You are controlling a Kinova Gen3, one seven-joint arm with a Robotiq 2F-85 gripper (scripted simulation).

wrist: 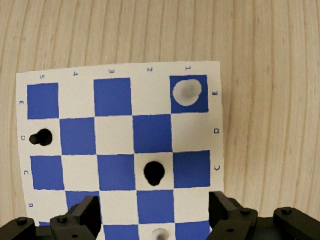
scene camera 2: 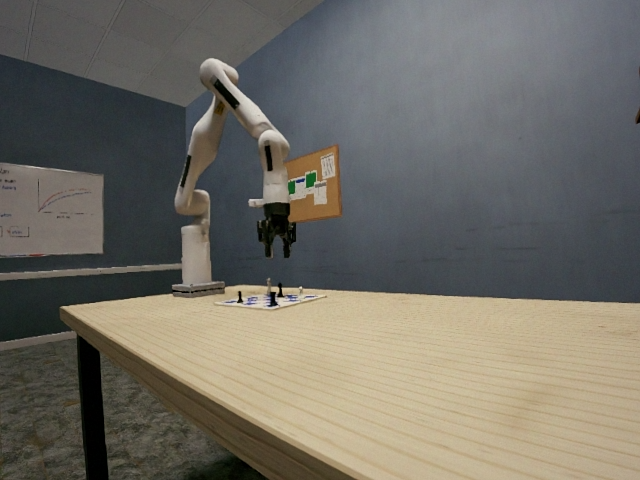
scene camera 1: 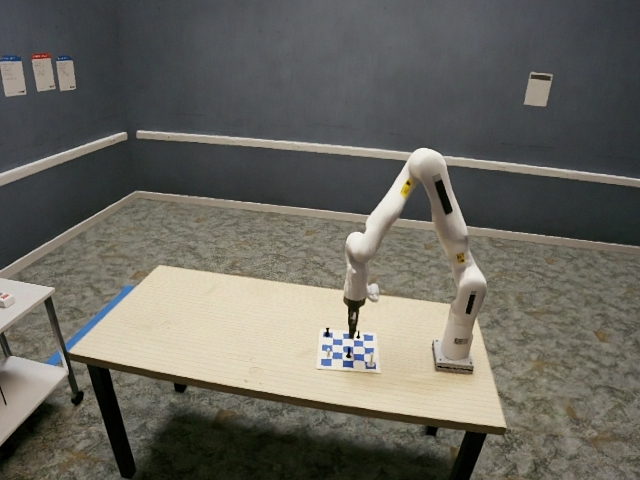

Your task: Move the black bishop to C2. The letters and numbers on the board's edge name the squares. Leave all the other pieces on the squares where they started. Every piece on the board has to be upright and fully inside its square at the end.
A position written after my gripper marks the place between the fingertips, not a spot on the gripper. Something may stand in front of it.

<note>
In view: my gripper [scene camera 2: 278,258] and a chessboard [scene camera 1: 338,343].
The chessboard is seen too in the wrist view [wrist: 107,121] and in scene camera 2 [scene camera 2: 259,302]. My gripper shows as well in the wrist view [wrist: 154,209].
</note>
